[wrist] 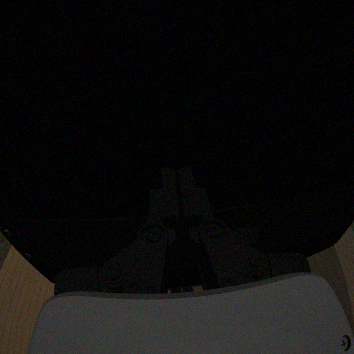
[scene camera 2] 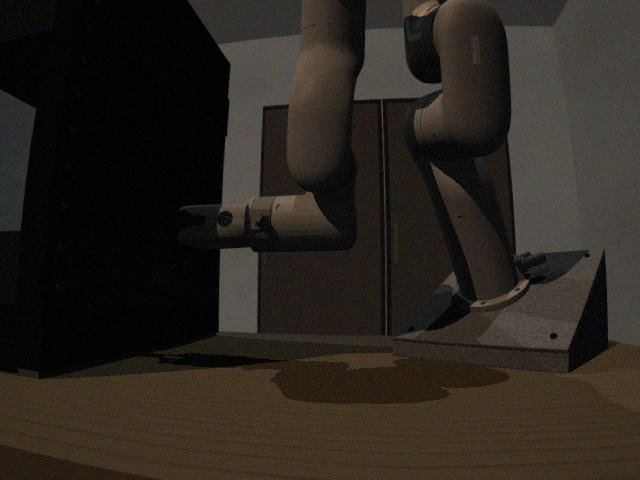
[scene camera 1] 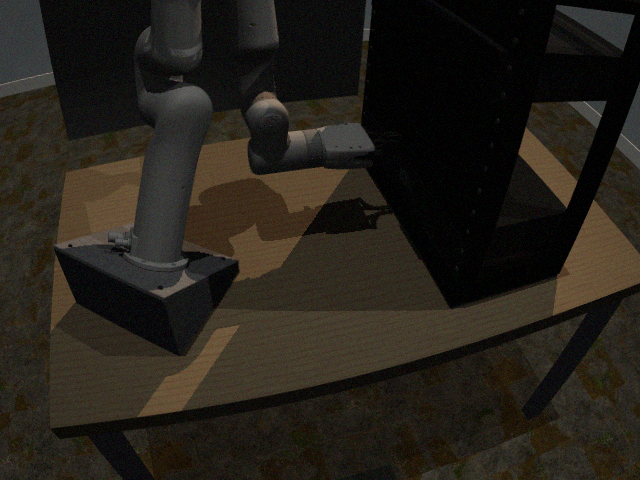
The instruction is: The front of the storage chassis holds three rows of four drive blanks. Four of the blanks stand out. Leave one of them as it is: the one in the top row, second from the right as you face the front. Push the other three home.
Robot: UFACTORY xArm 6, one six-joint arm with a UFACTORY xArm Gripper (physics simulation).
Scene:
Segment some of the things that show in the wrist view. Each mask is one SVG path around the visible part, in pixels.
My gripper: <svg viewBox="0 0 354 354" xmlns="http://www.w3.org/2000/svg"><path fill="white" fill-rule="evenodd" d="M27 353L354 354L354 338L345 312L335 292L321 275L310 272L308 260L303 254L298 252L268 252L268 254L264 254L260 250L232 236L225 222L218 218L213 218L205 188L195 187L190 166L181 166L181 169L177 169L178 201L174 169L161 167L162 189L150 189L148 222L140 226L136 239L106 261L102 266L97 267L93 265L64 269L57 273L54 280L54 295L45 300L38 312ZM179 221L182 249L186 250L188 257L194 260L203 290L167 293L170 263L176 258L176 251L179 251Z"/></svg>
A black rack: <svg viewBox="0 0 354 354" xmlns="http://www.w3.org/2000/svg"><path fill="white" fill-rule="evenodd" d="M180 221L179 251L176 251L176 258L170 263L168 287L201 284L194 260L188 257L186 250L182 249ZM0 0L0 232L49 281L54 283L57 273L64 269L93 265L97 267L102 266L136 239L140 226L148 222L150 189L162 189L161 167L174 169L178 201L177 169L181 169L181 166L190 166L195 187L205 188L213 218L218 218L225 222L232 236L260 250L264 254L268 254L268 252L298 252L307 256L336 243L354 220L354 0Z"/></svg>

